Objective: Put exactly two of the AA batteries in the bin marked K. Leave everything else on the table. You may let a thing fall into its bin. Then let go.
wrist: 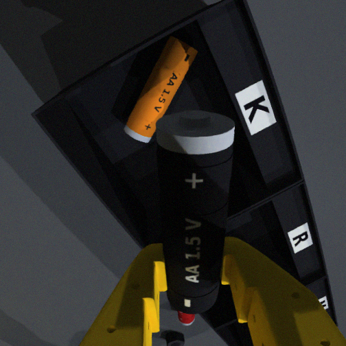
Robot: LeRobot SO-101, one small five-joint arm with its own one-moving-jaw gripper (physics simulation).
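Note:
Visible to me: a dark bin (269,208), an orange AA battery (176,56) and a black AA battery (194,150).

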